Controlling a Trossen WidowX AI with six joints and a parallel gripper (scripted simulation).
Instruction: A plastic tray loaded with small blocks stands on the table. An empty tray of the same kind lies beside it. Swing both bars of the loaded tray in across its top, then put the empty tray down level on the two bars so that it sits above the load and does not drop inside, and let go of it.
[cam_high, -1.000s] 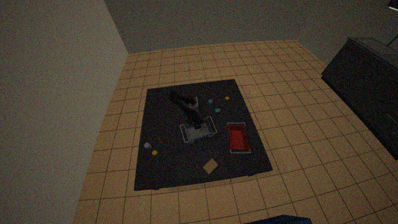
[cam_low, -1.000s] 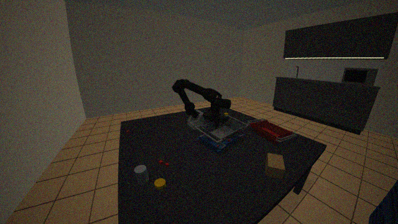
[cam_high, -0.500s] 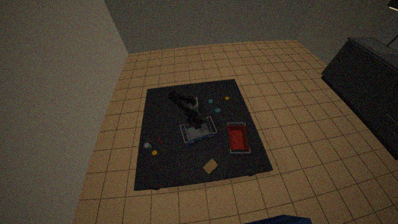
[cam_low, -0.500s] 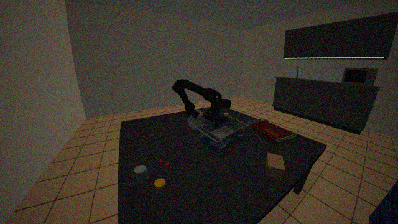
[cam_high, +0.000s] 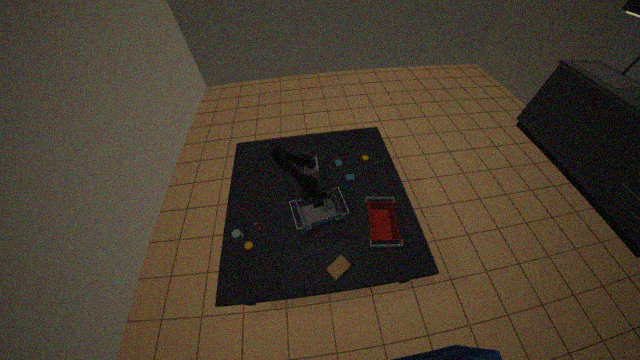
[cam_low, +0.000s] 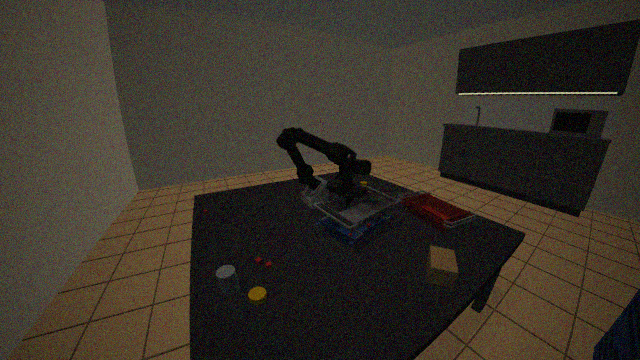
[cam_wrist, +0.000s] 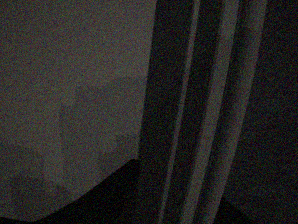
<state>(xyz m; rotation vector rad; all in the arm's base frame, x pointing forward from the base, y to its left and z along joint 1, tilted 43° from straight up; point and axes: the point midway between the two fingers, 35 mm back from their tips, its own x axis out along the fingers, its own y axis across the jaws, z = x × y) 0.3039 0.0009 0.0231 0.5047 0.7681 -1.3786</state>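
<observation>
My gripper tip is 7 cm short of the grey tray, 3 cm below it and 1 cm to the right of it. Also, from my gripper tip: white disc: 52 cm to the right, 15 cm ahead, 6 cm below; then tan box: 43 cm ahead, 8 cm to the left, 6 cm below.
</observation>
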